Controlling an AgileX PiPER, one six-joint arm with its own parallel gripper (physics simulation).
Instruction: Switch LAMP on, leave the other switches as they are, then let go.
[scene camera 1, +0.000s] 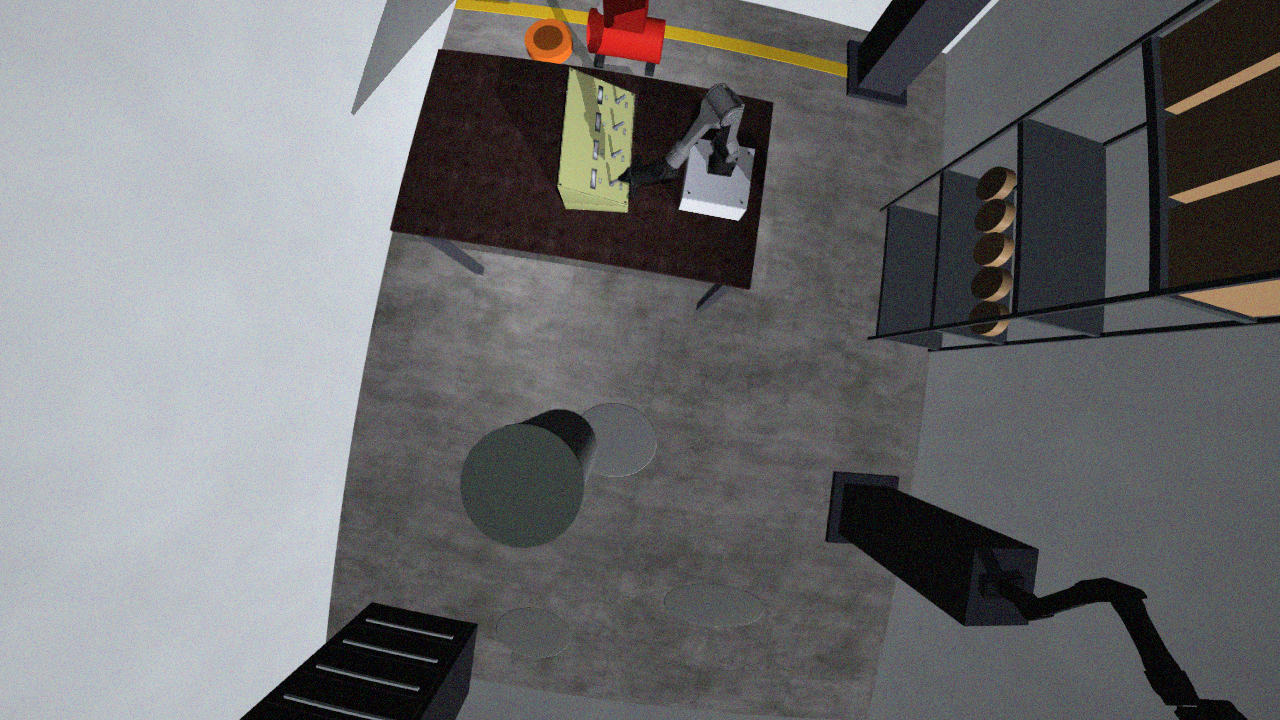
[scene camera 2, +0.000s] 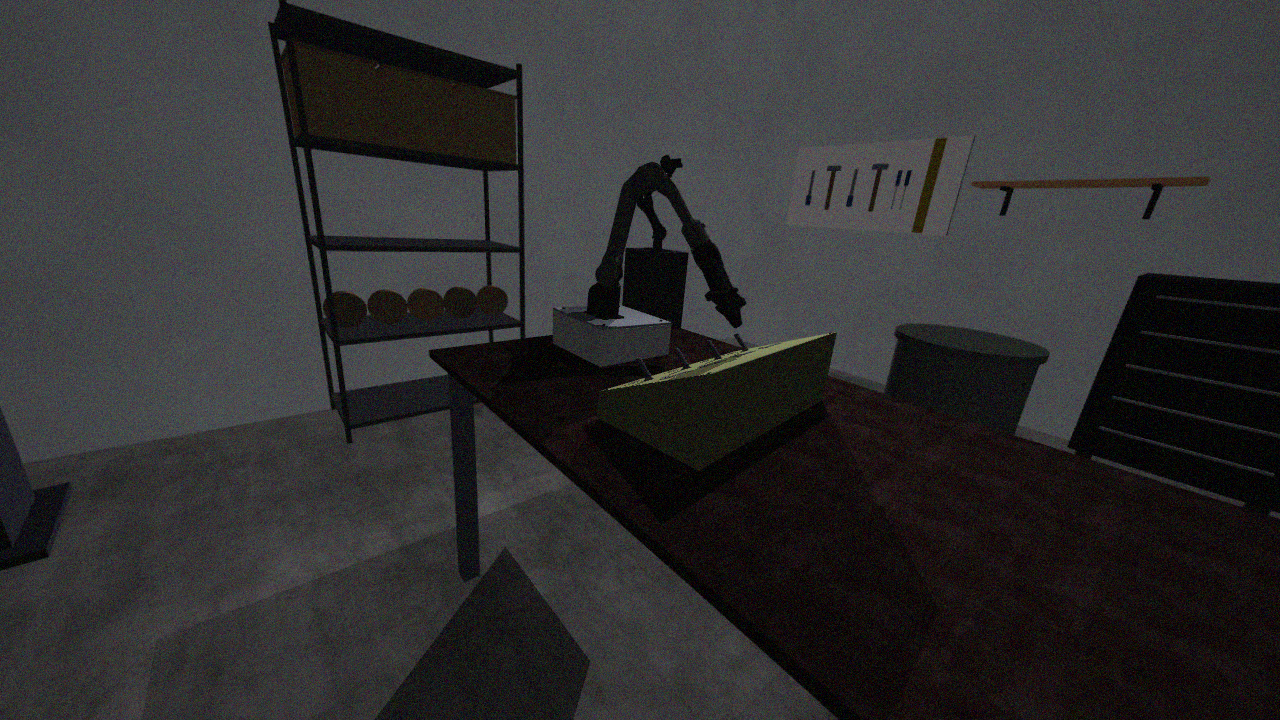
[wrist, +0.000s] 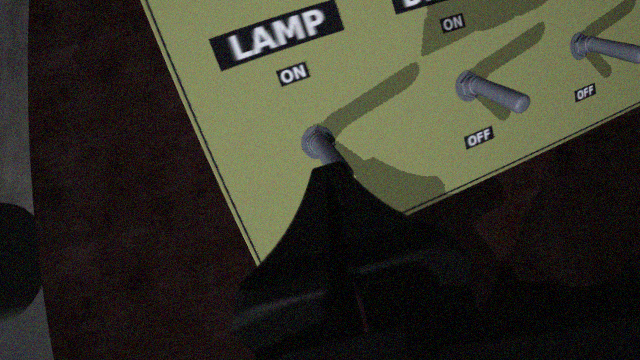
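The yellow-green switch panel (scene camera 1: 577, 170) (scene camera 2: 716, 416) (wrist: 240, 125) stands on the table. In the wrist view the LAMP label (wrist: 276, 36) is at upper left, with its lever (wrist: 328, 151) below, leaning down away from the ON mark. The lever's outer end and its OFF mark are hidden by my gripper. My gripper (scene camera 1: 624, 176) (scene camera 2: 737, 324) (wrist: 332, 182) is shut, its fingertips together over or against the LAMP lever; contact cannot be told. The neighbouring lever (wrist: 496, 93) and a further lever (wrist: 607, 48) lean to OFF.
The arm's white base box (scene camera 1: 716, 189) (scene camera 2: 613, 338) stands beside the panel on the dark table (scene camera 1: 483, 179) (scene camera 2: 966, 555). The further levers rise close to my gripper along the same row. A red object (scene camera 1: 626, 40) and an orange one (scene camera 1: 537, 51) are beyond the table's edge.
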